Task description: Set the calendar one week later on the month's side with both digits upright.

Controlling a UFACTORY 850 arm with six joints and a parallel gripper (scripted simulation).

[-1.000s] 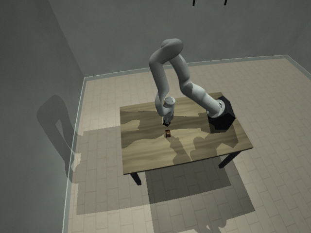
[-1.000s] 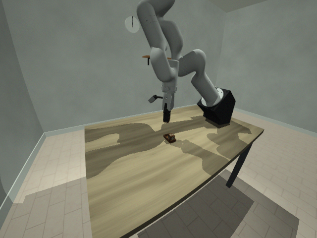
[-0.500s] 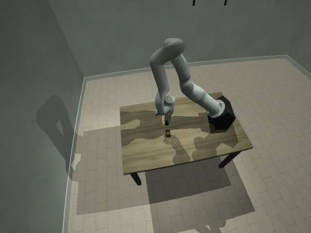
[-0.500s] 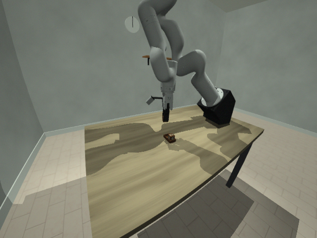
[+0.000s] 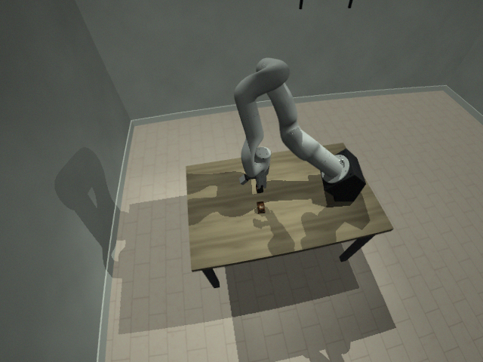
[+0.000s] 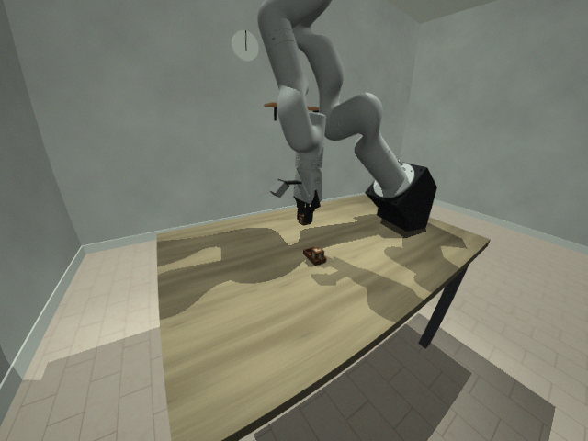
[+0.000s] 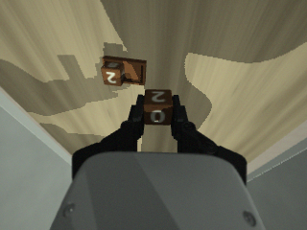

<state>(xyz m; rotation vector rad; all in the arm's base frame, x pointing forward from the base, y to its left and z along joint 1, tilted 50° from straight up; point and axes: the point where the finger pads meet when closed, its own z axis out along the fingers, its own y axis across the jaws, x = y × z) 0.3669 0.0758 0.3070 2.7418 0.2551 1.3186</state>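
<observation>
My hand is 12 cm above the brown tray, 7 cm to the right of it and 1 cm past it. From my hand the other things lie so: brown digit cube (1 cm below).
</observation>
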